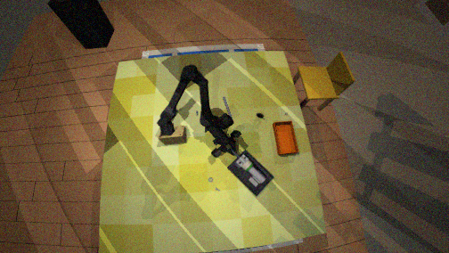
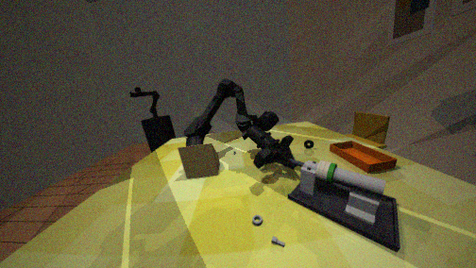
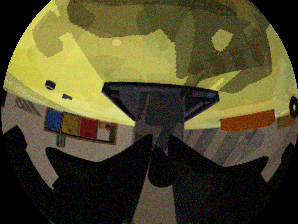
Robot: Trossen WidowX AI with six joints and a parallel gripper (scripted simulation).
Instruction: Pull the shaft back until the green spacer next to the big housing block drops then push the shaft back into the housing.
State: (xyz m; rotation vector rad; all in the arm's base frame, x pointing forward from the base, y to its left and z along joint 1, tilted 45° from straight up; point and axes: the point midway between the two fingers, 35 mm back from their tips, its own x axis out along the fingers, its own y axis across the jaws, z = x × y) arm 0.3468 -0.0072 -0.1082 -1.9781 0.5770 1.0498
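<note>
Right now my gripper tip is 70 mm short of the green spacer, 70 mm to the left of it and 20 mm below it. From my gripper tip the other things lie so: orange tray 310 mm ahead, 120 mm to the left, 50 mm below; black ring 160 mm ahead, 260 mm to the left, 40 mm below.
</note>
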